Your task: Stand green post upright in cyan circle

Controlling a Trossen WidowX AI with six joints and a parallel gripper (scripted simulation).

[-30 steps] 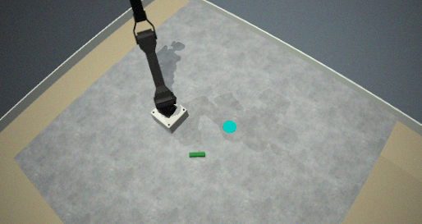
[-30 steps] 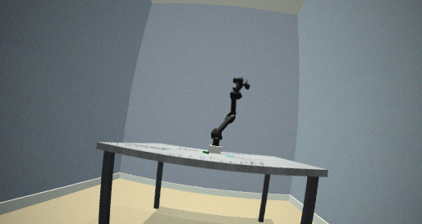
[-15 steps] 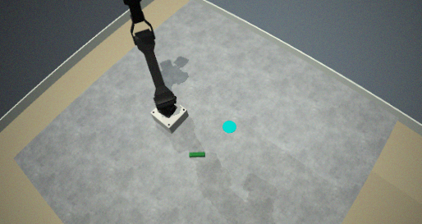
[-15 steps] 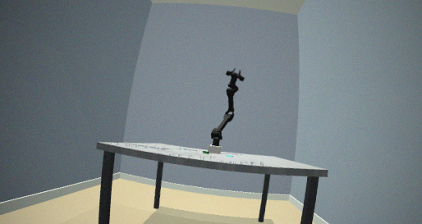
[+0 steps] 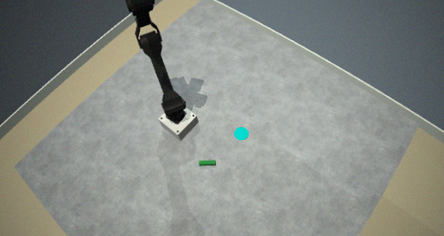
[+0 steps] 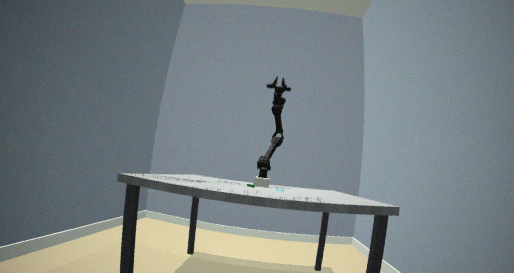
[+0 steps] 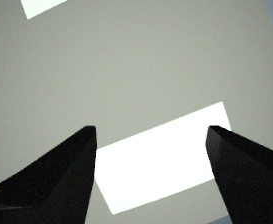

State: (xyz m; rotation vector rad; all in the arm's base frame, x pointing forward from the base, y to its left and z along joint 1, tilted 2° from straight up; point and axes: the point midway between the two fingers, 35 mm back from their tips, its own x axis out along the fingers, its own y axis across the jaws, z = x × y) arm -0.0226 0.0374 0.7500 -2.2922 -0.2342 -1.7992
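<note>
My gripper tip is 190 mm short of the green post, 140 mm to the left of it and 840 mm above it. From my gripper tip the other things lie so: cyan circle: 240 mm ahead, 40 mm to the left, 850 mm below.
</note>
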